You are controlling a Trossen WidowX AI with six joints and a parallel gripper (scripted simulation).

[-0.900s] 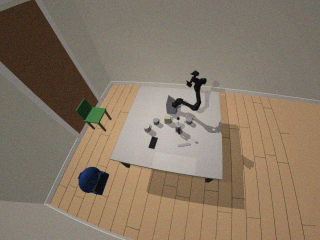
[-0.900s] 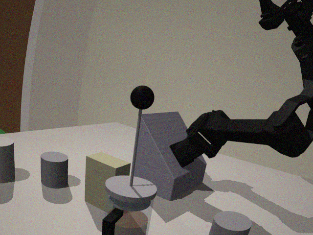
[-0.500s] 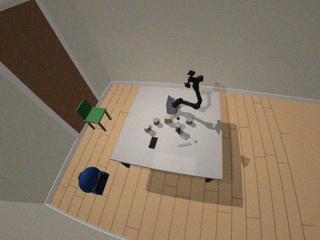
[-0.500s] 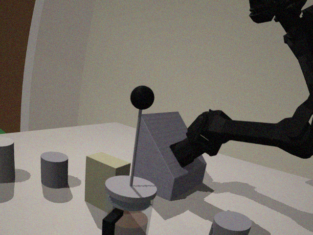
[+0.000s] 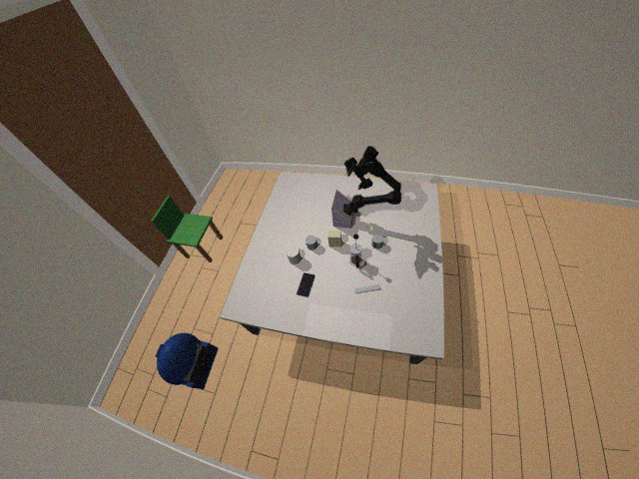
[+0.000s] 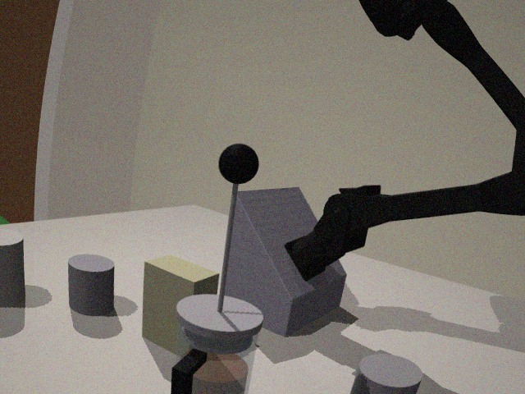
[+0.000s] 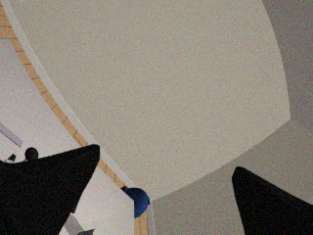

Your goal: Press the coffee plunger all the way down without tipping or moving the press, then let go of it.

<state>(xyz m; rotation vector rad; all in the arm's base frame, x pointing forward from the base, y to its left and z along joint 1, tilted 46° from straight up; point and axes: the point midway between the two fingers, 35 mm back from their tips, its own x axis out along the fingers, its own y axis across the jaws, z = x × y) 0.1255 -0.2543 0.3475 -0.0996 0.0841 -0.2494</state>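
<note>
Right now the coffee press is 170 mm ahead of my gripper tip, 30 mm to the left of it and 390 mm below it. From my gripper tip the other things lie so: pale yellow block: 40 mm ahead, 120 mm to the right, 460 mm below; then flat grey strip: 340 mm ahead, 120 mm to the left, 520 mm below.
</note>
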